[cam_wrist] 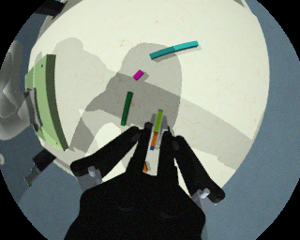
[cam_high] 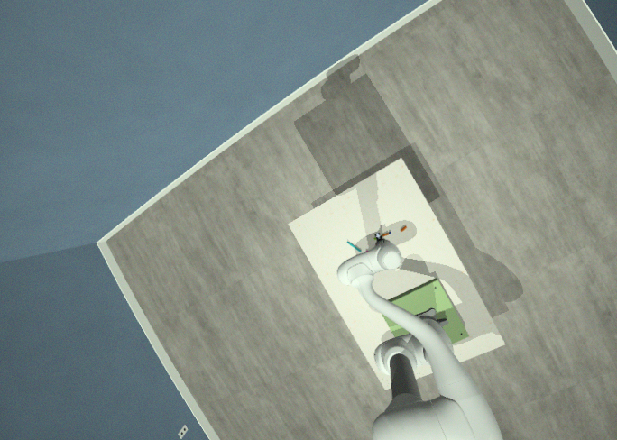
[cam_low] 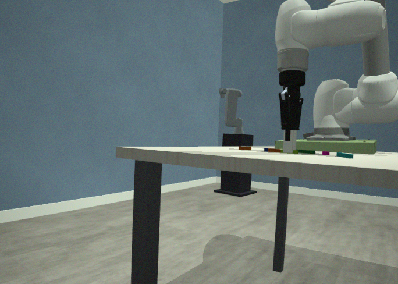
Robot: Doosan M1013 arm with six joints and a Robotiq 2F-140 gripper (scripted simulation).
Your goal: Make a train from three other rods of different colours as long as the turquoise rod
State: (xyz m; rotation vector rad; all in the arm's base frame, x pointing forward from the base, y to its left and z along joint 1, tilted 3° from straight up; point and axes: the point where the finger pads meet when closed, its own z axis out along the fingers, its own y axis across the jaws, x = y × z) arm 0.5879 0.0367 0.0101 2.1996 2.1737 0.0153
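My hand is 30 mm above the lime rod. Also, from my hand: small blue rod 70 mm to the right, 30 mm below; then green rod 70 mm behind, 30 mm below, 10 mm to the left; then magenta rod 90 mm to the left, 60 mm behind, 30 mm below.
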